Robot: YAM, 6 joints.
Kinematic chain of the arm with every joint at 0, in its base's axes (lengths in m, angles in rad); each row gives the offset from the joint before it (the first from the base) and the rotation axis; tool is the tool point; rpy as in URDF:
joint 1: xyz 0 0 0.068 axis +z
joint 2: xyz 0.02 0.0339 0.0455 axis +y
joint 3: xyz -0.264 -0.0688 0 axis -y
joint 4: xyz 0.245 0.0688 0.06 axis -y
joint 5: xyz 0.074 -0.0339 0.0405 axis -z
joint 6: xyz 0.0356 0 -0.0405 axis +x
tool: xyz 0 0 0 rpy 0 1.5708 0
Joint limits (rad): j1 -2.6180..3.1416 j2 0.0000..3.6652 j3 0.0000..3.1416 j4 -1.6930..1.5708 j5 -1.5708..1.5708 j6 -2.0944..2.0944
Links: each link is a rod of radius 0.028 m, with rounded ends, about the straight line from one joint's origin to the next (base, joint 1, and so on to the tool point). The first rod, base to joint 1, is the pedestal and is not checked.
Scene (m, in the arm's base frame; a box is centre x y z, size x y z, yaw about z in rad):
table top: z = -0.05
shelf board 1: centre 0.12 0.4 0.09 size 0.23 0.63 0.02 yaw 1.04
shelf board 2: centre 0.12 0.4 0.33 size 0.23 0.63 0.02 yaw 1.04
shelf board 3: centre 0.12 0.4 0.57 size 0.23 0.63 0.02 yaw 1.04
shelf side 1: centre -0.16 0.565 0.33 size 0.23 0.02 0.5 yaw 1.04
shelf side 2: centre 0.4 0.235 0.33 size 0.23 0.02 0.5 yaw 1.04
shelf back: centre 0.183 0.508 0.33 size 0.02 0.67 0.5 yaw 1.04
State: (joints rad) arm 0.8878 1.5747 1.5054 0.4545 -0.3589 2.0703
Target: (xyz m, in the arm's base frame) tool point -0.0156 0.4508 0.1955
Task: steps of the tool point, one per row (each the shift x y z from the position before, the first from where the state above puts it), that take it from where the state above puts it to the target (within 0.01 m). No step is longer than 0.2 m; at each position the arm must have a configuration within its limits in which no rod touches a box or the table.
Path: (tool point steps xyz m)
1: -0.0925 -0.0112 0.0153
2: -0.0778 -0.0339 0.0049
3: -0.0579 -0.0490 -0.0051
4: -0.0532 0.0795 -0.1349
5: -0.0619 -0.0068 -0.1454
6: 0.0373 0.0945 0.0093
7: 0.0672 0.0835 -0.0093

